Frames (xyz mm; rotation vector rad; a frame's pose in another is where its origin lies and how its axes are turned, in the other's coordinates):
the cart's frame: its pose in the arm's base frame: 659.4 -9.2 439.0 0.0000 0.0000 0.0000
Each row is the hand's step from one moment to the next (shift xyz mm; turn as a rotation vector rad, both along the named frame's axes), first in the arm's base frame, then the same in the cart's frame.
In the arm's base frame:
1: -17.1 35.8 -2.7 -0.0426 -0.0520 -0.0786
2: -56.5 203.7 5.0 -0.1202 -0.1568 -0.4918
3: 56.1 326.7 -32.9 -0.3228 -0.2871 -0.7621
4: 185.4 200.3 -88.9 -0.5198 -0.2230 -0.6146
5: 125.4 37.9 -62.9 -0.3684 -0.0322 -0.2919
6: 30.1 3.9 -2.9 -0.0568 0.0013 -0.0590
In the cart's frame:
1: -17.1 35.8 -2.7 -0.0426 -0.0520 -0.0786
2: -56.5 203.7 5.0 -0.1202 -0.1568 -0.4918
3: 56.1 326.7 -32.9 -0.3228 -0.2871 -0.7621
4: 185.4 200.3 -88.9 -0.5198 -0.2230 -0.6146
5: 125.4 37.9 -62.9 -0.3684 -0.0322 -0.2919
6: 30.1 3.9 -2.9 -0.0568 0.0013 -0.0590

